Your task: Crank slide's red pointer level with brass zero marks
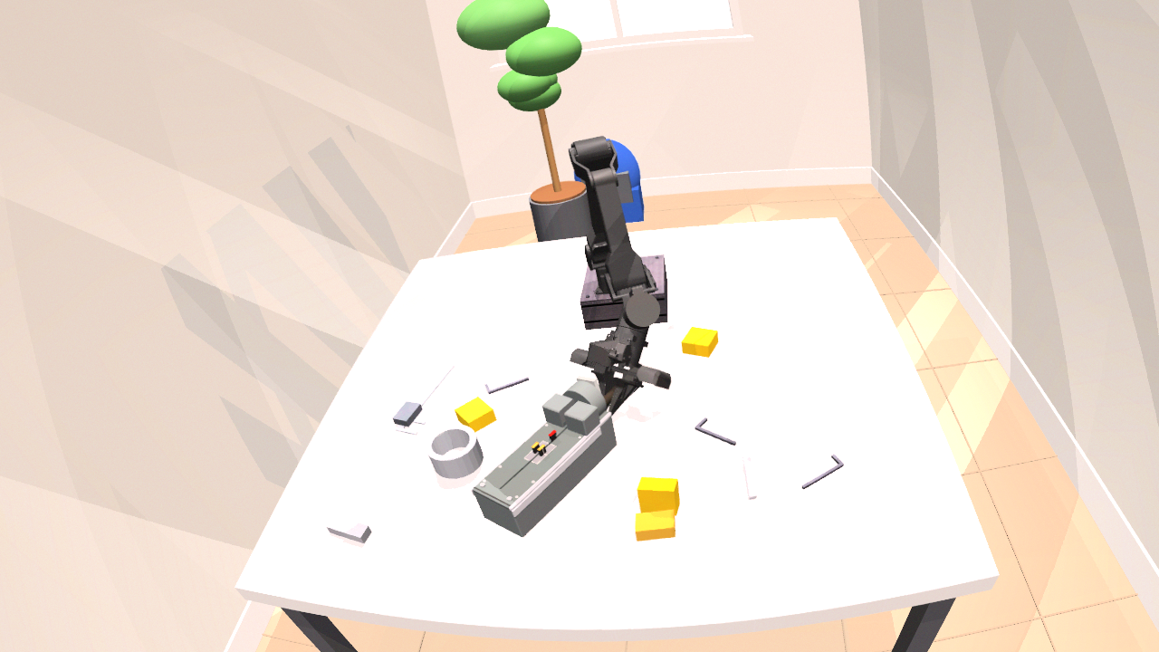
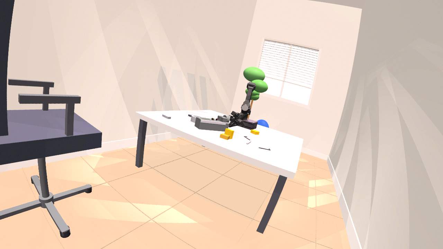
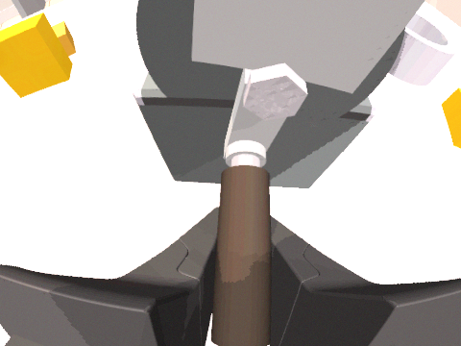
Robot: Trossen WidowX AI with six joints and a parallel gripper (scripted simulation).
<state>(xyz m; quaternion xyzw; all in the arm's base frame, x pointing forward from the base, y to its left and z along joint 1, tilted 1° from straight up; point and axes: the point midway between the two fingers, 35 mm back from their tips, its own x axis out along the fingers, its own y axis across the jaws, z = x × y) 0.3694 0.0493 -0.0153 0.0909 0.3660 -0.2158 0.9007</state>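
My gripper tip is 2 cm past the brown crank handle, 1 cm to the right of it and 3 cm below it. From my gripper tip the other things lie so: red pointer 11 cm ahead, 6 cm to the right, 5 cm above.
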